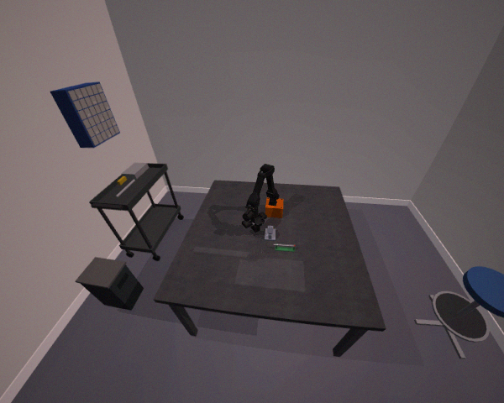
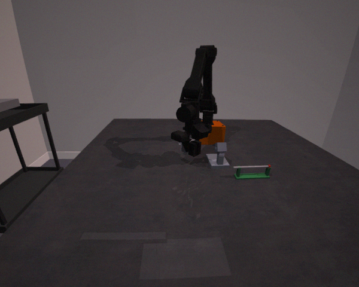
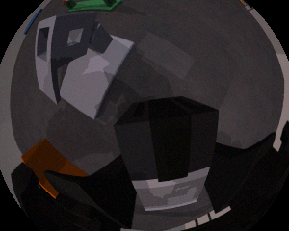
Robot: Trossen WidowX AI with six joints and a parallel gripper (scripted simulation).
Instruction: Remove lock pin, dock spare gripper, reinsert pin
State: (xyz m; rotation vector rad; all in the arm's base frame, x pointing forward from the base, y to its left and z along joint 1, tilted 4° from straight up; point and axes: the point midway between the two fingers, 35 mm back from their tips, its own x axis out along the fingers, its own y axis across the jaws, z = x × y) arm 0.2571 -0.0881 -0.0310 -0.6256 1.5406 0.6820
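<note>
Right now my gripper tip is 1 cm short of the grey mount and 12 cm to the right of it. Round my gripper tip: spare gripper 1 cm behind, 1 cm to the right, 2 cm above; then green cradle 11 cm ahead, 25 cm to the left, 3 cm below.
</note>
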